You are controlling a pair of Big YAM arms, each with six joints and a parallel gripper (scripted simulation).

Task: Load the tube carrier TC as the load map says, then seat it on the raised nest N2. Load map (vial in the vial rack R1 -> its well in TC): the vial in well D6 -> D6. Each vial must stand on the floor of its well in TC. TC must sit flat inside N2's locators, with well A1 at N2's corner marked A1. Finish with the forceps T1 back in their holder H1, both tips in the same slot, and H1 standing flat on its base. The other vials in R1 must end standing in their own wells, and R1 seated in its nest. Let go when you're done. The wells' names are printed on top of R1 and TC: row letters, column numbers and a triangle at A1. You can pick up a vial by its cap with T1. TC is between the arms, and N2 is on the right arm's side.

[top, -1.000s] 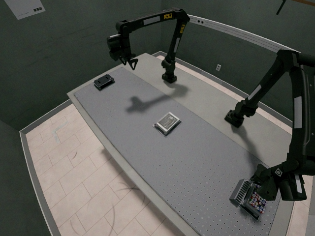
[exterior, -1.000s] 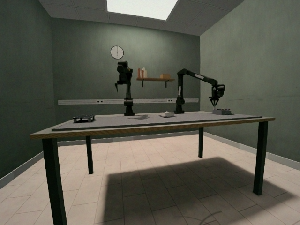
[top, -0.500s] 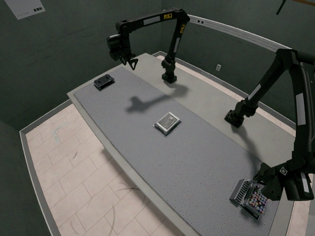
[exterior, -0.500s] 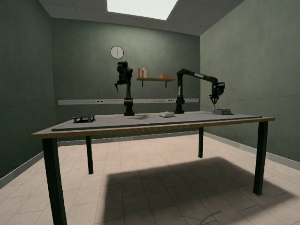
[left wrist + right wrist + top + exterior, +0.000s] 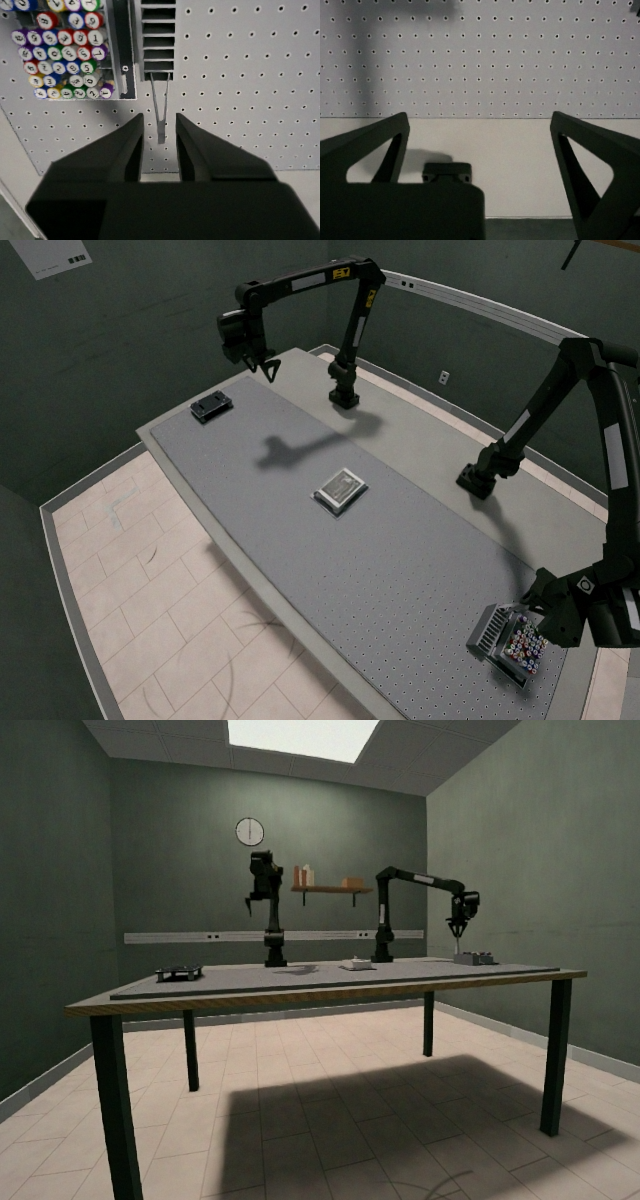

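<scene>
My right hand is 30 mm short of the tube carrier, 400 mm to the right of it and 220 mm above it. Also, from my right hand: slotted holder 70 mm ahead, 960 mm to the left, 220 mm below; then black nest 120 mm ahead, 300 mm to the right, 200 mm below.
</scene>
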